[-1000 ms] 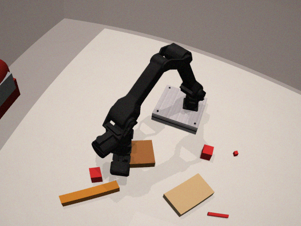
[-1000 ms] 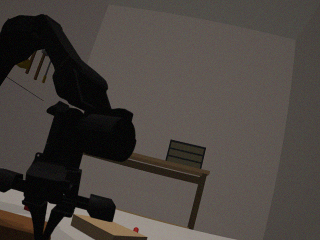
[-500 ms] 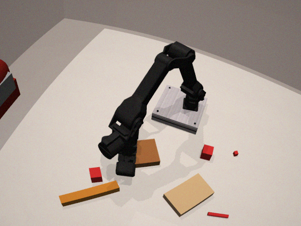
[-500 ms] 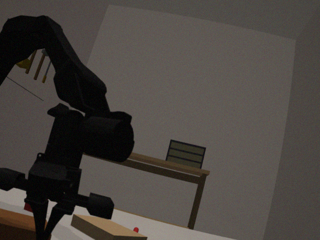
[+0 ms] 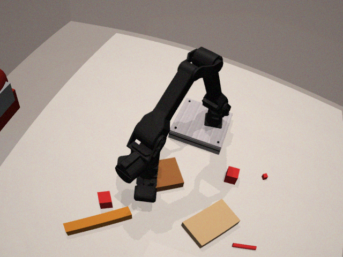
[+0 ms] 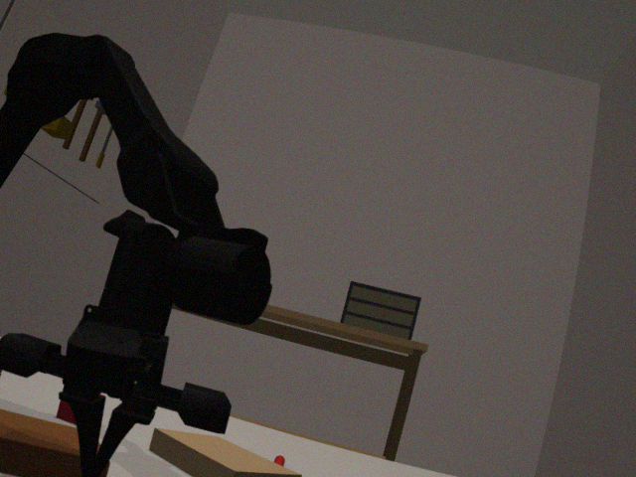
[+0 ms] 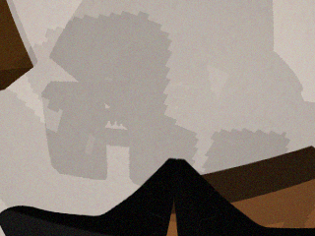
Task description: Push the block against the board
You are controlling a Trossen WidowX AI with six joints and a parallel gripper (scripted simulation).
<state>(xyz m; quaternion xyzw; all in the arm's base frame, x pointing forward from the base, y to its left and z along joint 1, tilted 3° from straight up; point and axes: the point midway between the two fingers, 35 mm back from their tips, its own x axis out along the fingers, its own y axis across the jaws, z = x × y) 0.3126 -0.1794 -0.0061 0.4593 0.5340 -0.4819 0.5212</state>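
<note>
Right now my gripper tip is 60 mm past the square brown block and 40 mm to the right of it. Also, from my gripper tip: tan slab (220 mm to the left, 90 mm ahead); thin red stick (340 mm to the left, 160 mm ahead); long orange board (170 mm ahead, 120 mm to the right, 10 mm above).
</note>
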